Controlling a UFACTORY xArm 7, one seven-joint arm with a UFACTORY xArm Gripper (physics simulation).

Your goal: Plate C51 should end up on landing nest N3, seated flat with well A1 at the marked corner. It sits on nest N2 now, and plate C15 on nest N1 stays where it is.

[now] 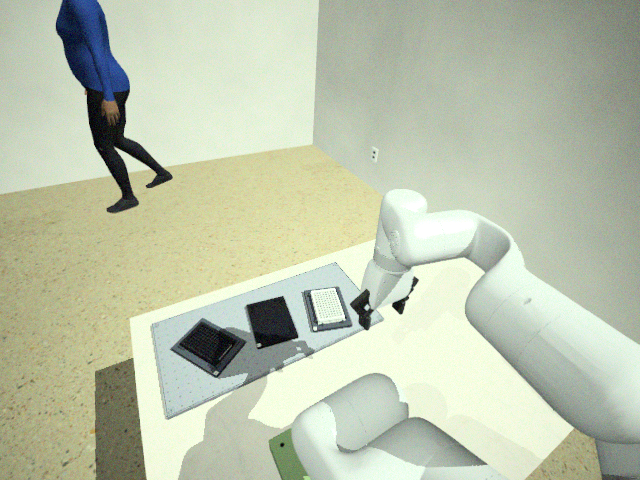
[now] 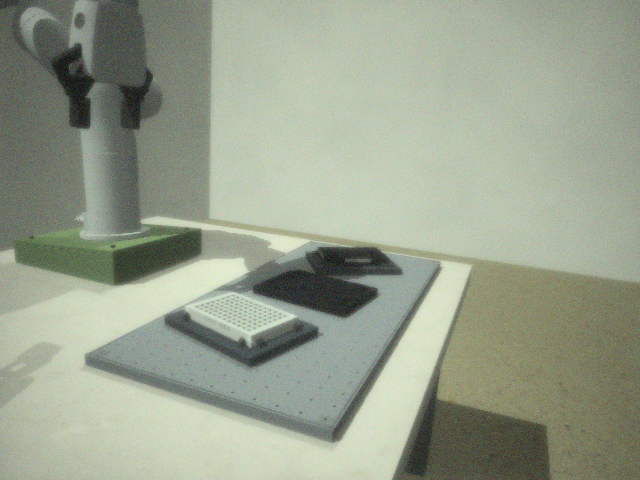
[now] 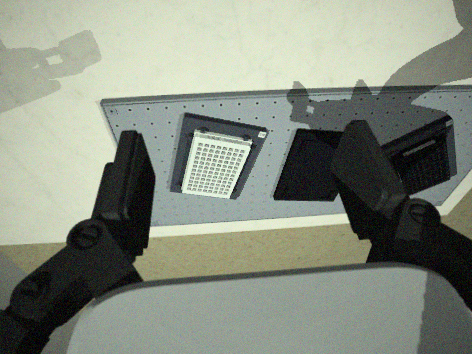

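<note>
A white plate [image 1: 327, 305] [image 2: 240, 315] [image 3: 216, 167] lies on a dark nest [image 1: 336, 327] [image 2: 206, 338] [image 3: 200, 122] at one end of the board. A black plate [image 1: 206, 341] [image 3: 425, 155] lies on a turned nest [image 1: 180, 350] [image 2: 336, 267] at the other end. Their labels are too blurred to read, so I cannot tell which is C51 or C15. The black middle nest [image 1: 272, 321] [image 2: 315, 292] [image 3: 310, 165] is bare, with a pale corner mark. My gripper [image 1: 382, 318] [image 2: 104, 127] [image 3: 245, 148] is open and empty, raised above the table on the white plate's side.
The grey perforated board [image 1: 180, 395] [image 2: 289, 397] carries the three nests. The arm's green base block [image 1: 286, 454] [image 2: 67, 258] stands on the table beside it. A person in blue [image 1: 98, 56] is on the floor beyond the table. Arm shadows fall across part of the board.
</note>
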